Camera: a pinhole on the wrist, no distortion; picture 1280 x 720 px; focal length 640.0 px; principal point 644.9 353.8 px. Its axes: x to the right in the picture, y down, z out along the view. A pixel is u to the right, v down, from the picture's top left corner.
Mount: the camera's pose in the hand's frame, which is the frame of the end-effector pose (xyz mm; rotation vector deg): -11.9 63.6 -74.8 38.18 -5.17 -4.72
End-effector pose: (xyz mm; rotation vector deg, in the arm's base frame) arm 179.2 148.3 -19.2 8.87 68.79 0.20
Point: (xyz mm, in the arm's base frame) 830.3 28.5 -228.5
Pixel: 1222.7 693.3
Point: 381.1 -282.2 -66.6
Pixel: 842.7 121.3
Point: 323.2 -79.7 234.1
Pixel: 428.2 352.2
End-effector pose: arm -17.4 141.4 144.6 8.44 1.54 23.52
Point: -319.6 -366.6 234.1
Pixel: 73.6 83.5
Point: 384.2 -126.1 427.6
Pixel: 1038.9 282.4
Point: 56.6 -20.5 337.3
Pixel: 742.9 383.2
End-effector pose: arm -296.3 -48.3 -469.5 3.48 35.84 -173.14
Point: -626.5 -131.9 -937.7
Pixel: behind the camera
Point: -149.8 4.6 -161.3
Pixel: 477.8 389.1
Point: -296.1 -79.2 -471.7
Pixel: 805.3 550.1
